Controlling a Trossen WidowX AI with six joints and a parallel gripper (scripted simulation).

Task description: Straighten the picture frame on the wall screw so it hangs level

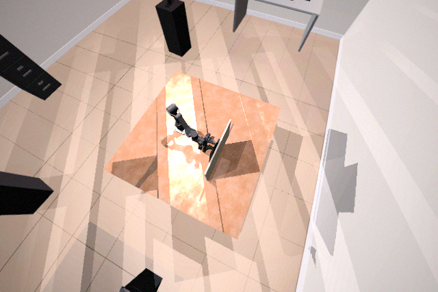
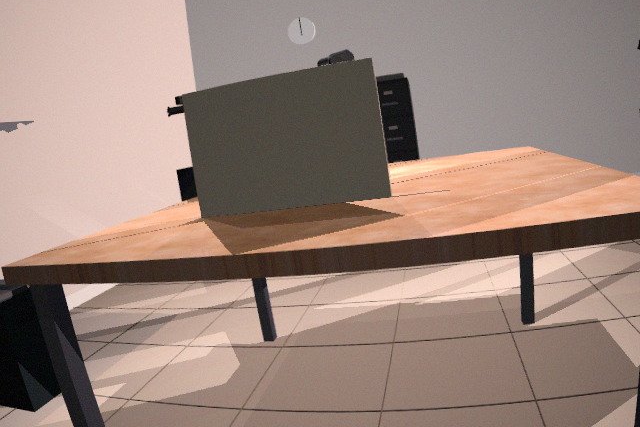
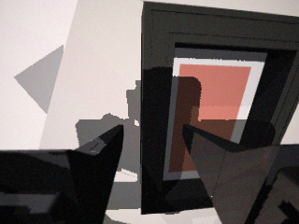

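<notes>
Right now my gripper tip is 50 mm above the picture frame, 20 mm to the left of it and 10 mm short of it. Round my gripper tip: wall panel (60 mm below, 20 mm ahead).
</notes>
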